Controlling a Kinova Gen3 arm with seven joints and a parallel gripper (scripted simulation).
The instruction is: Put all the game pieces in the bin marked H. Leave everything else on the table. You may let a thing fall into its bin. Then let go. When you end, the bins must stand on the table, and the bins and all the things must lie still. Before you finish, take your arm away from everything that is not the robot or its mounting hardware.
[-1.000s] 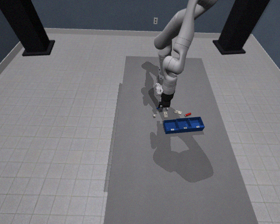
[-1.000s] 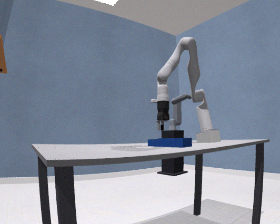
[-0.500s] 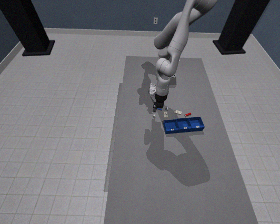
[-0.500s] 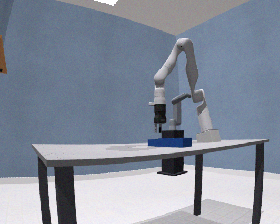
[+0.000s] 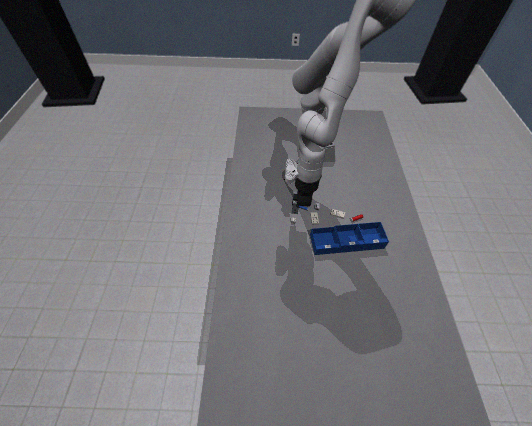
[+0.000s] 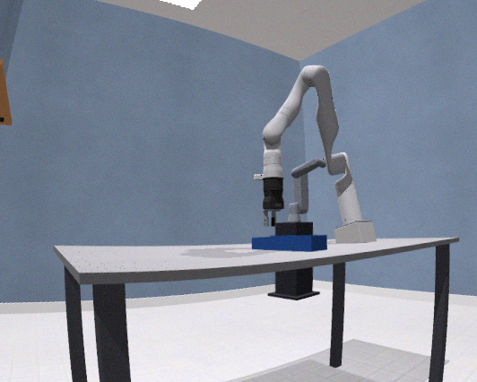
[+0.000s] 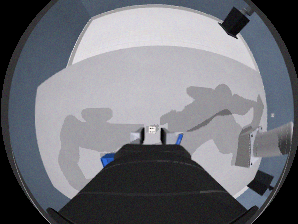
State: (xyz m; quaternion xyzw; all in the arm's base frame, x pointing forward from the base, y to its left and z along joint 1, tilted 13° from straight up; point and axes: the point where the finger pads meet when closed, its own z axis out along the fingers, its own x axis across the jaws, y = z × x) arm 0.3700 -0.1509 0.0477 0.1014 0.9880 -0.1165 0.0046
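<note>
Right now the die is 9 cm below my hand. Round my hand: blue piece (9 cm below, 6 cm behind, 5 cm to the left); then blue three-compartment bin (18 cm to the left, 11 cm ahead, 7 cm below); then grey-white piece (10 cm to the left, 9 cm below, 5 cm behind).
</note>
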